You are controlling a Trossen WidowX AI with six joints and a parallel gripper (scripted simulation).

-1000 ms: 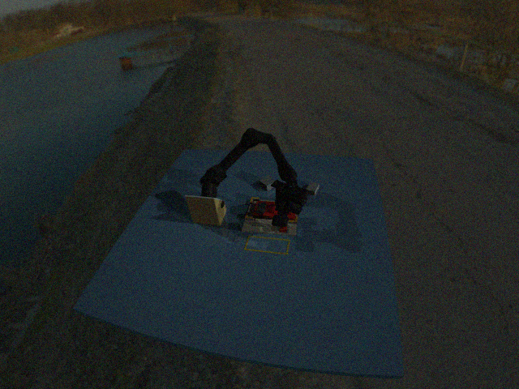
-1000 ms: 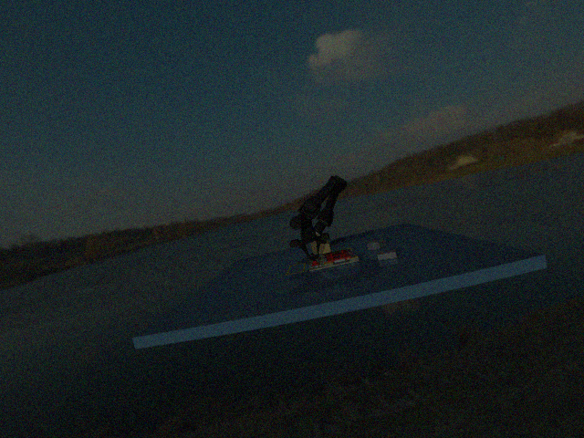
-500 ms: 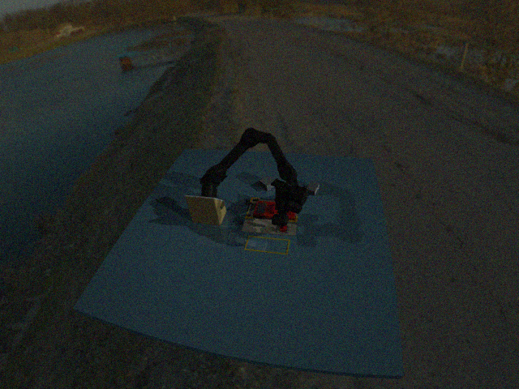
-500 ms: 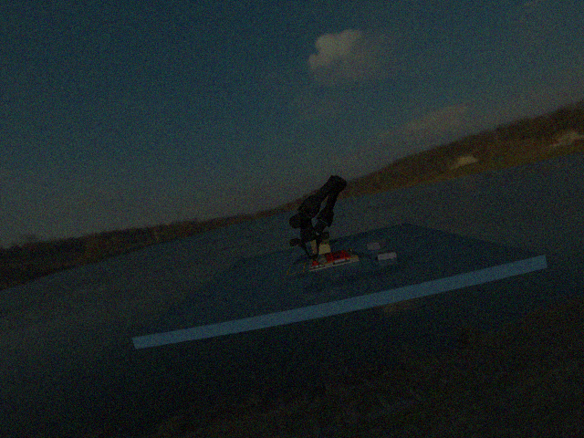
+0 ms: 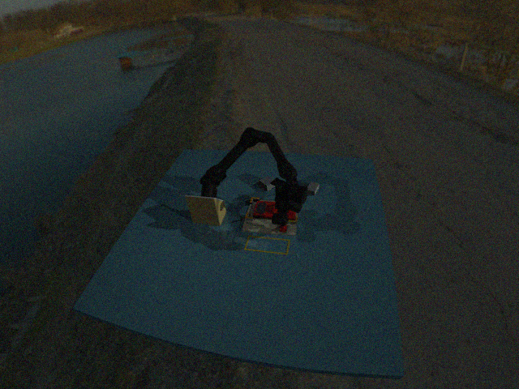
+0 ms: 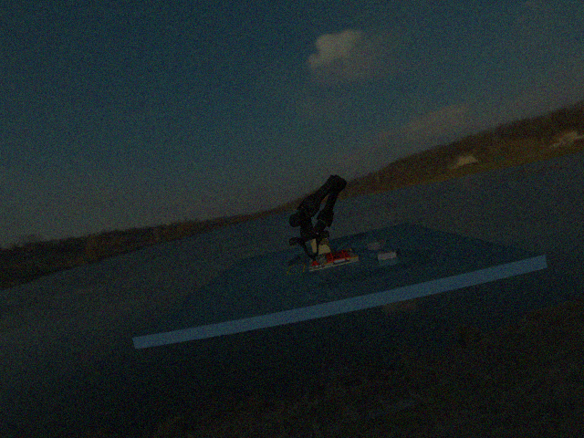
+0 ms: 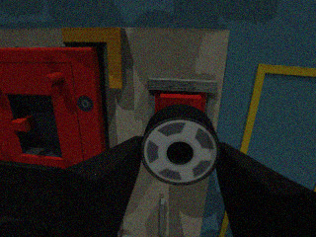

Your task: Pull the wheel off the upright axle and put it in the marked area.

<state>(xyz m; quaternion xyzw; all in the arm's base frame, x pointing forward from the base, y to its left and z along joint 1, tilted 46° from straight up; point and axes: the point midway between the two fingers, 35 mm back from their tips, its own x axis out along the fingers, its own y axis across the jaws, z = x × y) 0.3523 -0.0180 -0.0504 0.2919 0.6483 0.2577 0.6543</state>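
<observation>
Right now my gripper tip is 2 cm above the axle. From my gripper tip the other things lie so: wheel (right at my gripper tip); grey fixture plate (10 cm to the left, 5 cm behind, 4 cm below).
</observation>
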